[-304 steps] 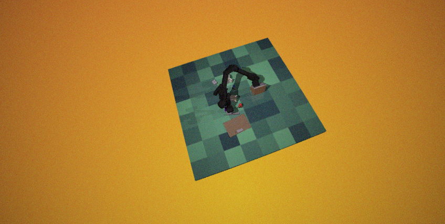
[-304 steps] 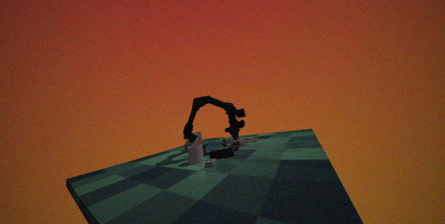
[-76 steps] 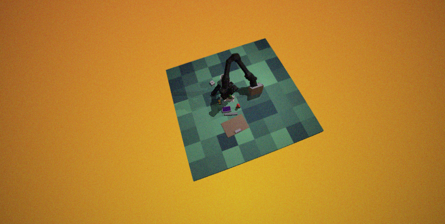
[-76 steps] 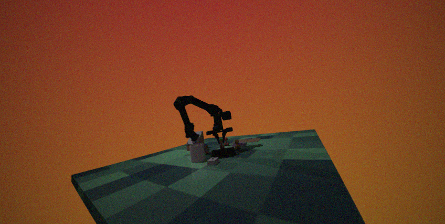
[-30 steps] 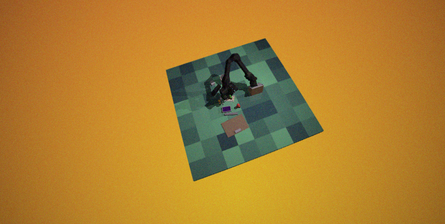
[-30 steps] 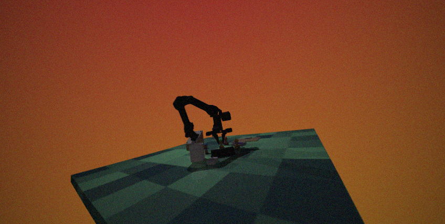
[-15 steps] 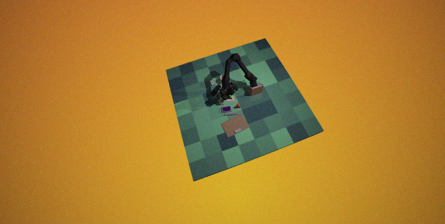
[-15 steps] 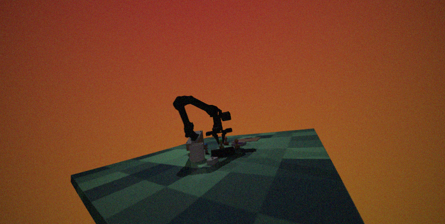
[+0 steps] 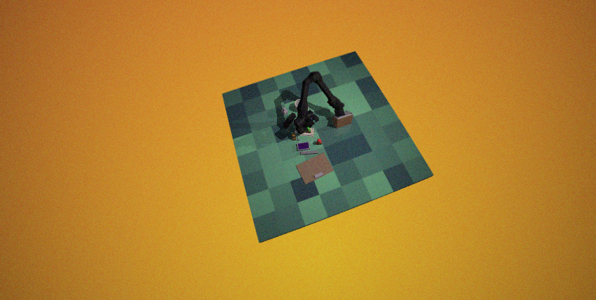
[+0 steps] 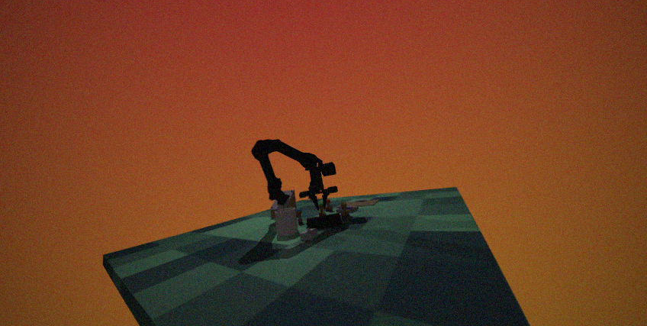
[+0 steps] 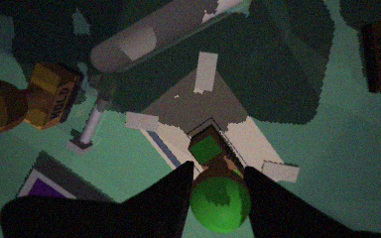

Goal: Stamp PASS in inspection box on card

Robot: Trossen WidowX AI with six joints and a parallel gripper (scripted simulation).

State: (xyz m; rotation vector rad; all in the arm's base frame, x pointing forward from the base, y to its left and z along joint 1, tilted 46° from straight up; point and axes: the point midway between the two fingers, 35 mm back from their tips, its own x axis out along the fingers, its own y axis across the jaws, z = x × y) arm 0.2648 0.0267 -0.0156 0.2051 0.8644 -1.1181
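My gripper tip is 1 cm above the green-knobbed stamp. From my gripper tip the other things lie so: grey peg (9 cm ahead, 5 cm to the left, 3 cm below); then white marker (6 cm ahead, 8 cm to the right, 3 cm below); then white card (4 cm below).
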